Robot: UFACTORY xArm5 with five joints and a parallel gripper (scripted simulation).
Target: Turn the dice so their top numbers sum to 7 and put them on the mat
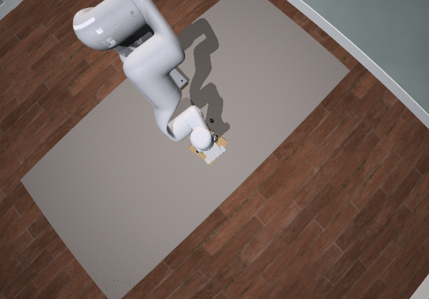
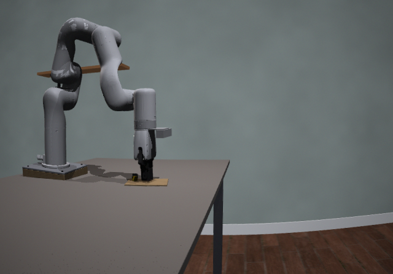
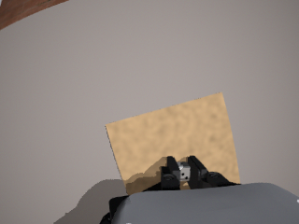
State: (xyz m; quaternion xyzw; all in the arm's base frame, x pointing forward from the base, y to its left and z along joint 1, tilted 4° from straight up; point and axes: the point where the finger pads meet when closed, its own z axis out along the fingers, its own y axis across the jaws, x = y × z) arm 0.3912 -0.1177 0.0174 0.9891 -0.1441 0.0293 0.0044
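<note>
My gripper is now 1 cm above the white die. Also, from my hand: black die 11 cm to the left, 6 cm behind, 2 cm below; yellow die 4 cm behind, 2 cm below, 1 cm to the left; tan mat 3 cm below.
</note>
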